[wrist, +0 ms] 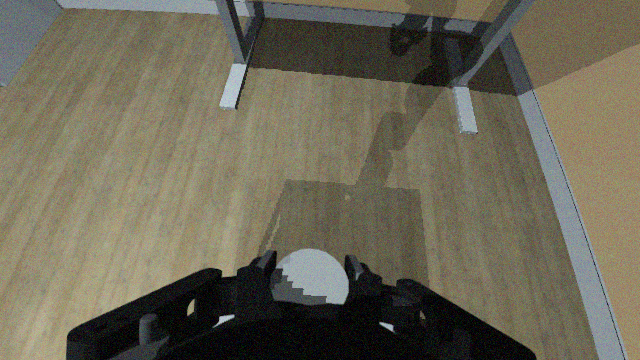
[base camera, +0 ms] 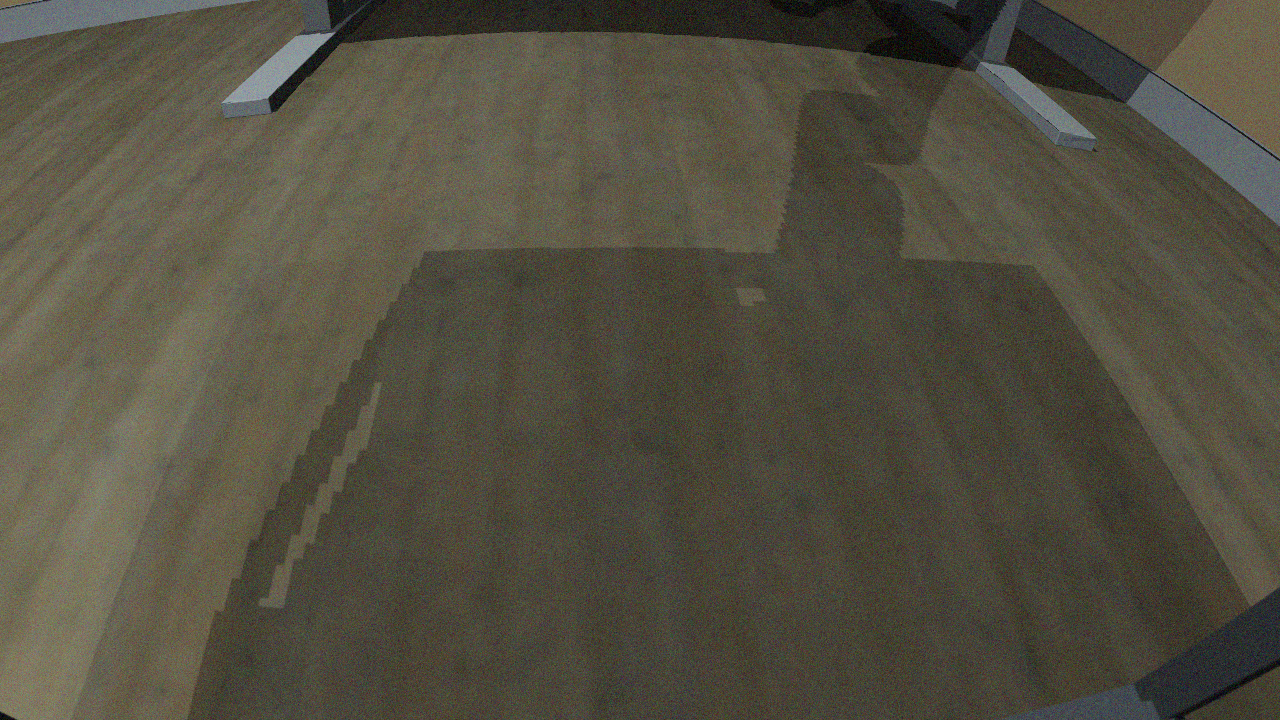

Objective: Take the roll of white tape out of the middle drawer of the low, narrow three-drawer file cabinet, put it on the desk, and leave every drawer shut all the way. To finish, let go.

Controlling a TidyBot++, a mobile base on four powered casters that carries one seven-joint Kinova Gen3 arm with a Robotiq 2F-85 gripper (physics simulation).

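Roll of white tape in the pictures. My gripper in them too.
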